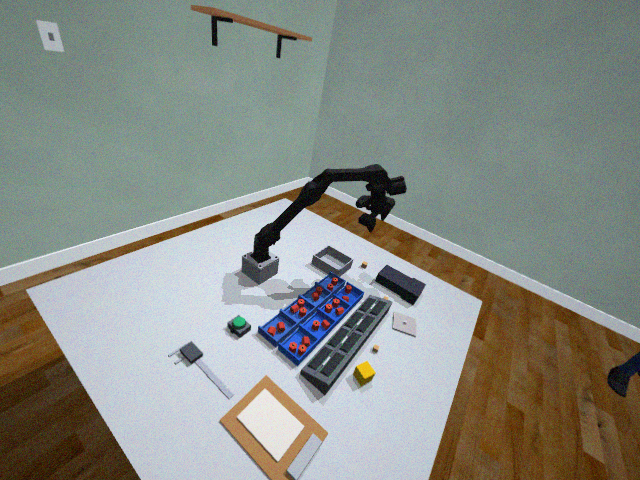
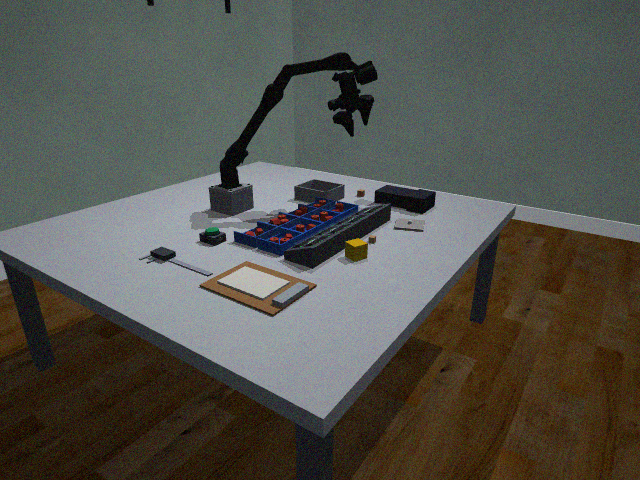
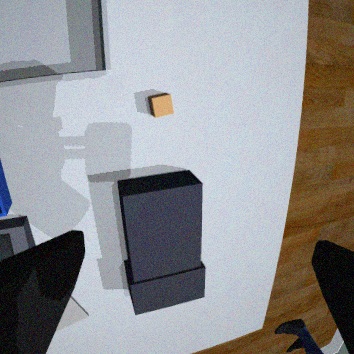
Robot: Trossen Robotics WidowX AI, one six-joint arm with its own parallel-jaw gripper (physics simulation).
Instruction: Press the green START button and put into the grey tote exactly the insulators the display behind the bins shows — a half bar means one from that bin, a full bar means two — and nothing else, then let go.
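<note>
My gripper is open and empty, high above the far part of the table near the black box. The grey tote stands near the far end of the blue bins. No insulator shows inside the tote's visible part. Red insulators lie in the bins. The dark display runs along the bins; its bars are too small to read. The green START button sits left of the bins.
A black box, a small tan cube, a pale plate and a yellow cube lie around. Calipers and a clipboard lie nearer. A person's foot shows beyond the table.
</note>
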